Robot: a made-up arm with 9 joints. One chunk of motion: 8 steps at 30 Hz.
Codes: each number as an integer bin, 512 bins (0 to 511) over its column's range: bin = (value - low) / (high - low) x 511, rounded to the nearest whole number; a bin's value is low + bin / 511 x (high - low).
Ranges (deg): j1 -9..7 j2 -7..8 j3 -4..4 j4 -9..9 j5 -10..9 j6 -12..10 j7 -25..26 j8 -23..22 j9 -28..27
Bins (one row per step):
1: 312 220 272 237 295 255 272 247 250
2: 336 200 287 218 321 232 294 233 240
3: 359 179 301 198 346 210 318 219 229
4: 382 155 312 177 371 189 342 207 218
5: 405 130 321 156 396 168 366 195 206
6: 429 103 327 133 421 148 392 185 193
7: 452 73 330 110 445 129 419 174 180
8: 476 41 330 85 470 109 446 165 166
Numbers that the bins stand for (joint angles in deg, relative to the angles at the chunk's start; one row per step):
1: 0.77 -0.54 0.26 -0.65 0.97 -1.02 2.15 -1.25 -1.09
2: 1.52 -1.13 0.49 -1.32 1.94 -2.01 4.34 -2.48 -2.17
3: 2.24 -1.75 0.71 -2.03 2.86 -2.96 6.74 -3.71 -3.35
4: 2.96 -2.45 0.88 -2.77 3.79 -3.86 9.13 -4.77 -4.54
5: 3.68 -3.18 1.03 -3.50 4.72 -4.77 11.53 -5.83 -5.83
6: 4.43 -3.98 1.12 -4.32 5.65 -5.63 14.12 -6.71 -7.23
7: 5.15 -4.86 1.17 -5.13 6.55 -6.45 16.82 -7.68 -8.63
8: 5.90 -5.80 1.17 -6.01 7.48 -7.31 19.51 -8.47 -10.13

